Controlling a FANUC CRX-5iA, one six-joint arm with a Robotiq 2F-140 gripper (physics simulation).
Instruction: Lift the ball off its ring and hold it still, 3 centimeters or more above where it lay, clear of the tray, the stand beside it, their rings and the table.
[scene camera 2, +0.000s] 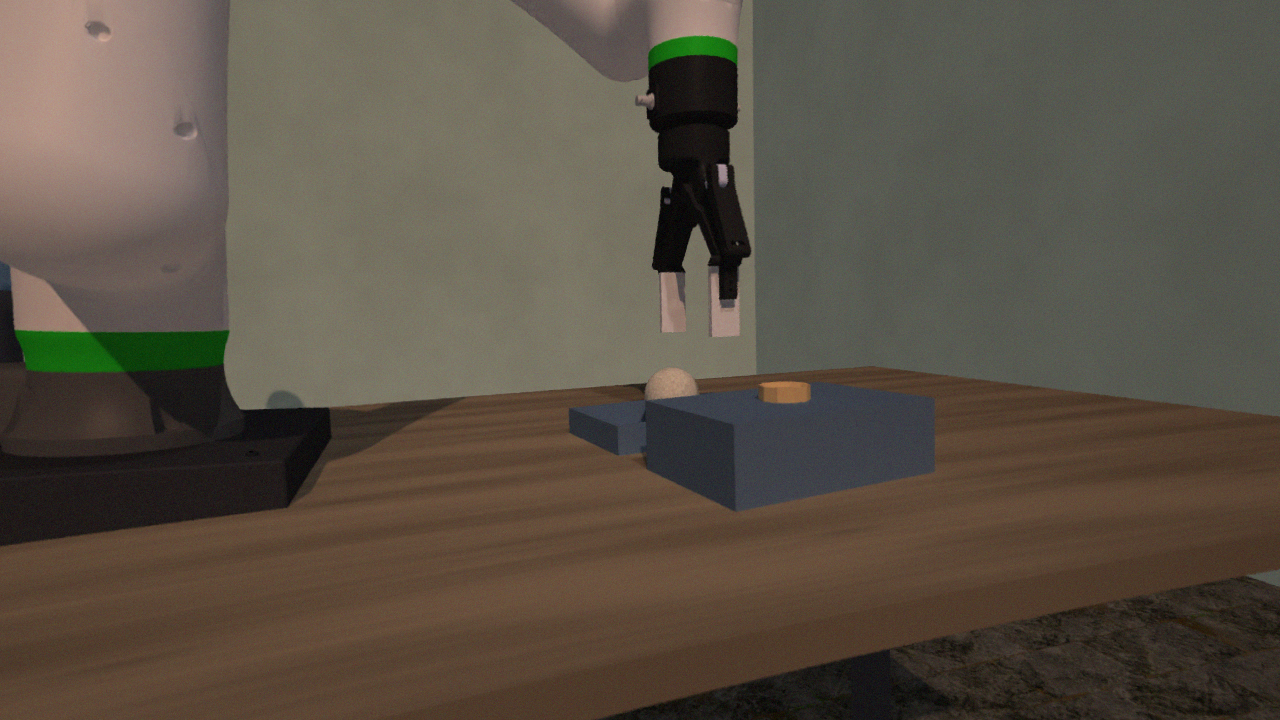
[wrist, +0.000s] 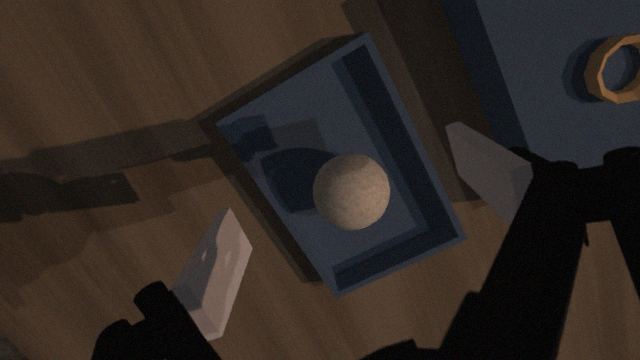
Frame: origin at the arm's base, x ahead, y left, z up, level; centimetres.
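Seen in the pictures: gripper, fingertip midpoint: (scene camera 2: 696, 333) (wrist: 341, 191); arm's base at its link origin: (scene camera 2: 136, 436).
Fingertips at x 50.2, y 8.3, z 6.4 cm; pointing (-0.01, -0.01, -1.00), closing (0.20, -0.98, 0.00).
Note:
Pixels of each thing's top centre, then the offset from my fingertips to it. "spot": a spot on its surface instead. Level surfaces: height alone.
- pale speckled ball at its top centre: (wrist: 354, 208) (scene camera 2: 671, 367) dy -0.6, dx -3.0, dz -3.5 cm
- blue tray at its top centre: (wrist: 349, 184) (scene camera 2: 672, 407) dy -0.6, dx -3.0, dz -7.8 cm
- orange ring at a spot on its surface: (wrist: 592, 75) spot: dy -16.4, dx +3.1, dz -3.8 cm
- wooden table at its surface level: dz -10.6 cm
A pale speckled ball (scene camera 2: 671, 385) (wrist: 351, 192) rests in the blue tray (scene camera 2: 593, 426) (wrist: 415, 135); the ring under it is hidden. In the wrist view the ball lies between the two fingers, a little beyond the line of their tips. My gripper (scene camera 2: 699, 333) (wrist: 341, 191) is open and empty, pointing down, with its fingertips a short way above the ball. The taller blue stand (scene camera 2: 832, 447) (wrist: 545, 90) is beside the tray, and an orange ring (scene camera 2: 784, 392) (wrist: 592, 75) lies on its top.
The wooden table (scene camera 2: 429, 555) (wrist: 125, 75) bears the tray, the stand and the robot's dark base (scene camera 2: 152, 497) at the left. The stand rises higher than the tray's walls. Shadows of the gripper fall across the table and tray in the wrist view.

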